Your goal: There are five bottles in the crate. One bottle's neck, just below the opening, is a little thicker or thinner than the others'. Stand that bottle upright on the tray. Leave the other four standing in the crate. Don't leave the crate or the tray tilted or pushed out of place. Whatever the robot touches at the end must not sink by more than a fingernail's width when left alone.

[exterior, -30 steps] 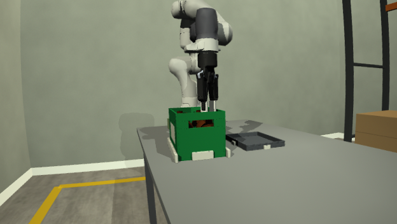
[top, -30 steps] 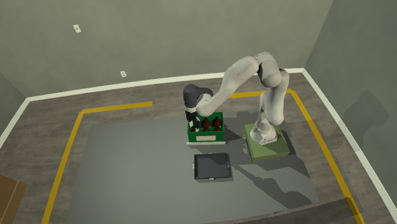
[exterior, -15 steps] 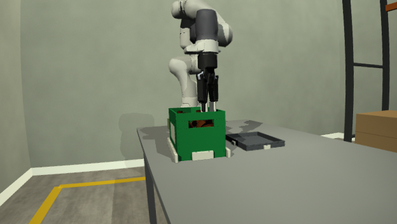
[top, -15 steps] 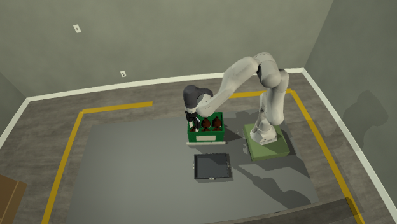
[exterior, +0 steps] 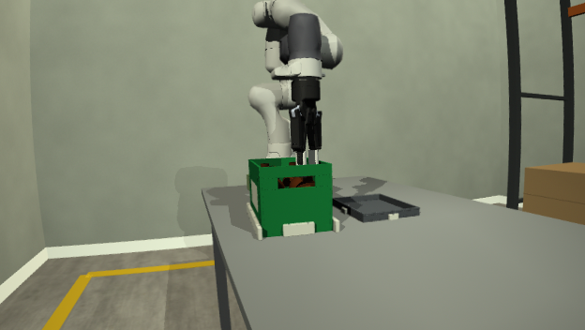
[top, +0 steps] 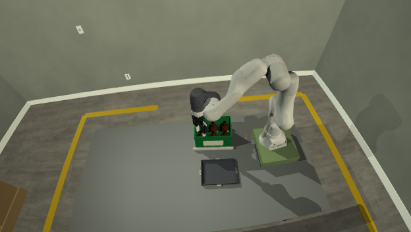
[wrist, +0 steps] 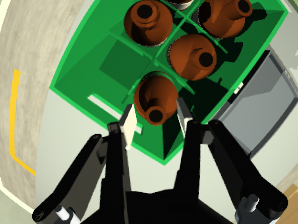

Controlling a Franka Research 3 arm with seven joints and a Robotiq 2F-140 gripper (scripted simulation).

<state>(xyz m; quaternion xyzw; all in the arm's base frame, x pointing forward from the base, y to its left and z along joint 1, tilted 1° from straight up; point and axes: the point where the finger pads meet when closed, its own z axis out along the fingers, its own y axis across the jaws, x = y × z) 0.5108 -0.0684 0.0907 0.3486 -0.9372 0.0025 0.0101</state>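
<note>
The green crate is 90 mm below my hand, 90 mm behind it and 40 mm to the right of it. Round my hand: dark grey tray: 260 mm to the left, 160 mm below, 100 mm behind.
</note>
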